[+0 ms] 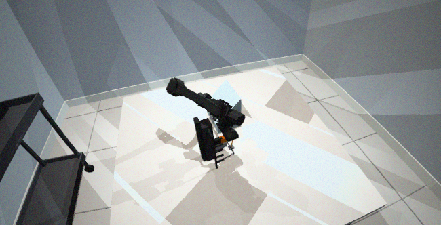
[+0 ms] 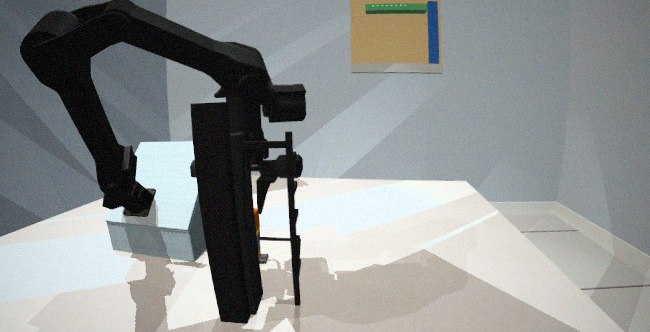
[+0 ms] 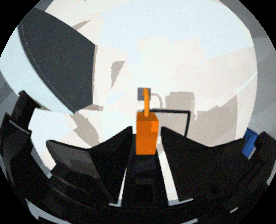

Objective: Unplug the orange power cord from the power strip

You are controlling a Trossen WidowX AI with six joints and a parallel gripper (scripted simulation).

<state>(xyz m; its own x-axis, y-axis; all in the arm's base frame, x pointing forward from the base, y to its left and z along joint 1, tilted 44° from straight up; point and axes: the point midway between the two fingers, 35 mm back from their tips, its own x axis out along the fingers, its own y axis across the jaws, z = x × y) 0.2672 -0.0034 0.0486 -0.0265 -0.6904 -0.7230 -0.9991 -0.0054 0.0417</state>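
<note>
Now: gripper tip 11 cm to the left of the black power strip and 2 cm below it. The rest, counted from my gripper tip: orange plug 3 cm to the right; then thin black rack 9 cm ahead, 10 cm to the right, 2 cm above.
</note>
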